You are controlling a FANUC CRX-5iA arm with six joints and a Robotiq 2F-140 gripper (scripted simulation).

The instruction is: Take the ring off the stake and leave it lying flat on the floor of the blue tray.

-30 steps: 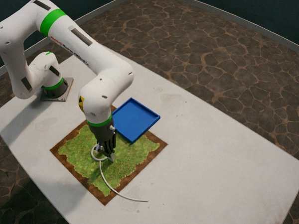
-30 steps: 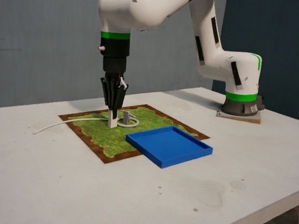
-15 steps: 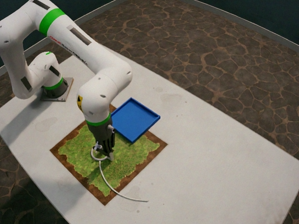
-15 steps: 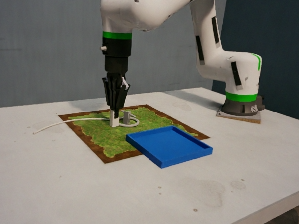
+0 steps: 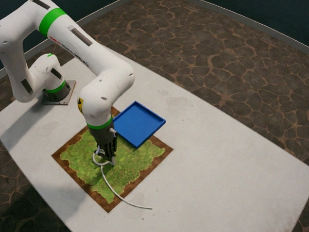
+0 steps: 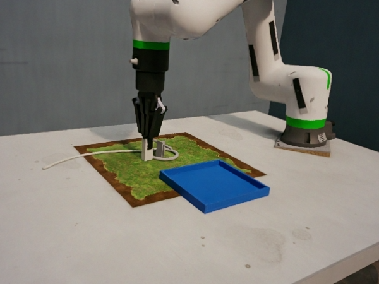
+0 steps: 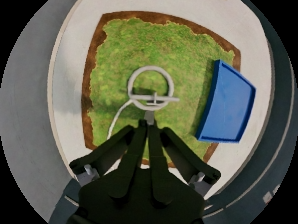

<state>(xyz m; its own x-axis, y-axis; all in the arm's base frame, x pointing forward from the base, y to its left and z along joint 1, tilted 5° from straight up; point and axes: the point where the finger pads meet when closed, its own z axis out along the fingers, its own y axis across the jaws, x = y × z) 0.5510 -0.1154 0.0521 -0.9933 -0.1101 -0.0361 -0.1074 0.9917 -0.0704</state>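
Now: the grey stake 4 cm behind my hand and 1 cm below it. The rest, counted from my hand: blue tray (22 cm to the left, 6 cm behind, 3 cm below); then square green grass mat (5 cm below, 5 cm behind, 3 cm to the left).
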